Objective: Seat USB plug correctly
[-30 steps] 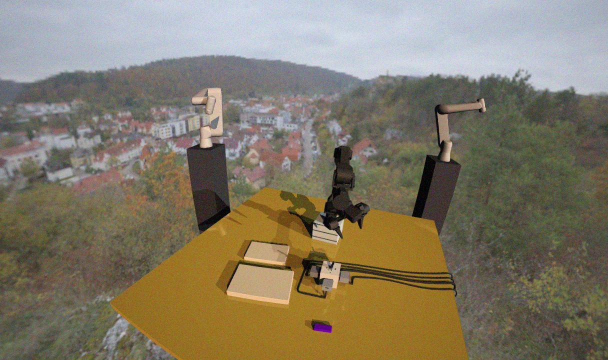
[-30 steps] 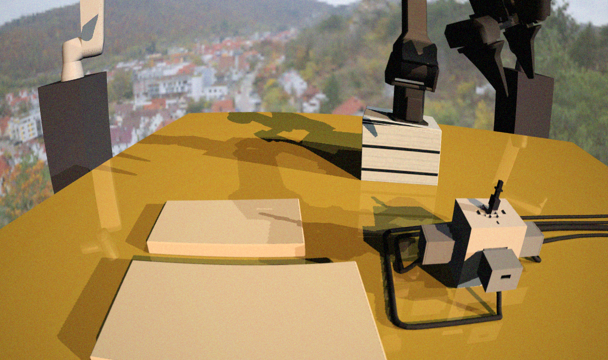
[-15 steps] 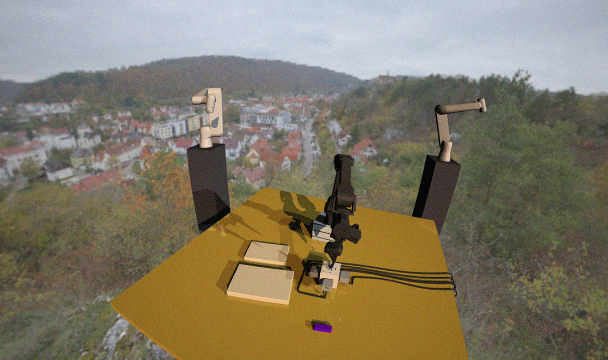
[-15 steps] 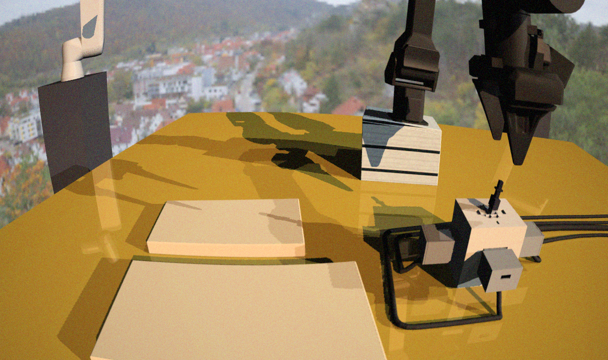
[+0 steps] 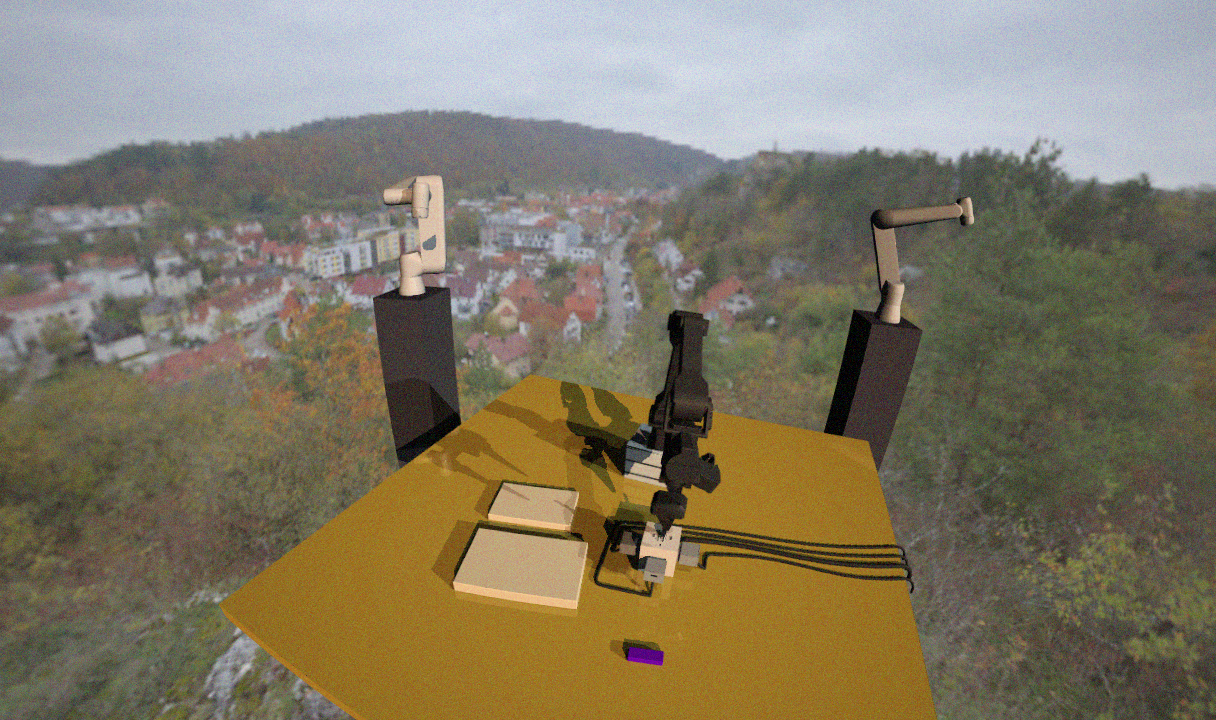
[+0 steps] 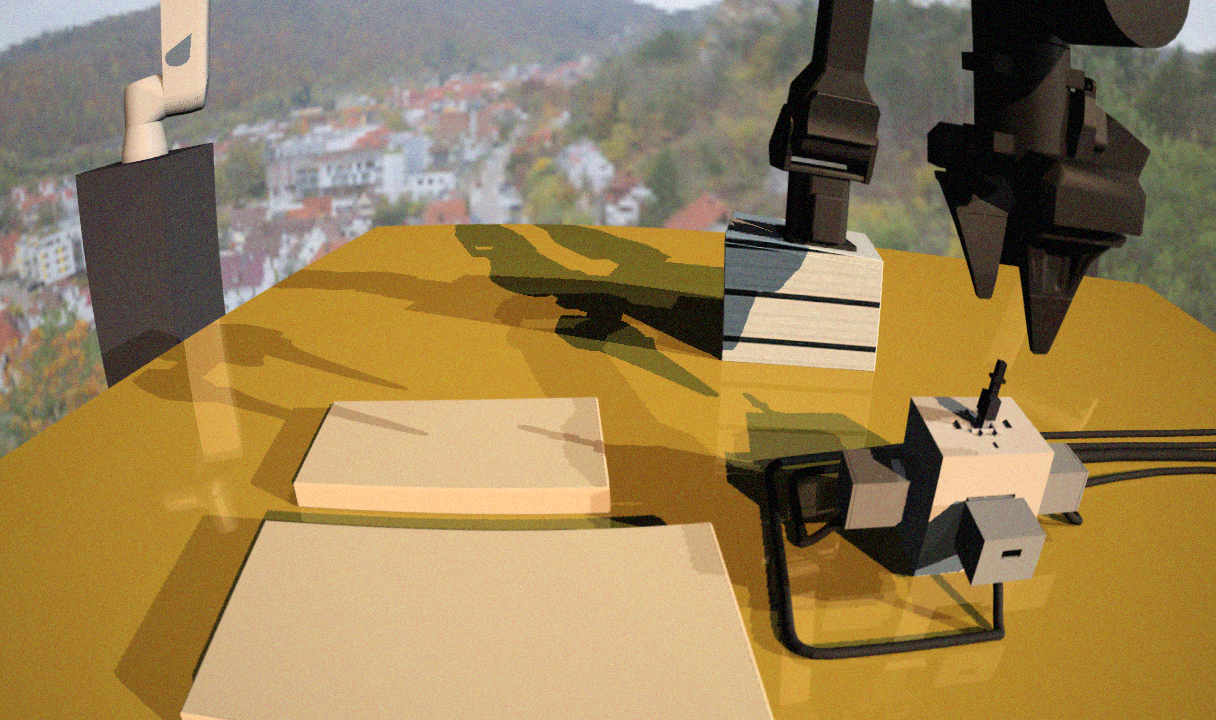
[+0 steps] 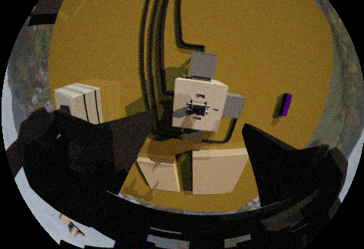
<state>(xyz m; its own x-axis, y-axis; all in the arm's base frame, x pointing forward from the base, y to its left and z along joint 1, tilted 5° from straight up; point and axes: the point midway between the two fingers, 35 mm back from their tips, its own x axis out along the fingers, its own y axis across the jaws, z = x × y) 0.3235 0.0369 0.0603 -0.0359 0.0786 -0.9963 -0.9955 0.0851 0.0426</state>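
Right now the USB plug is 10 mm to the right of my gripper tip and 40 mm below it. Also, from my gripper tip: purple block (240 mm ahead, 10 mm to the right, 130 mm below).
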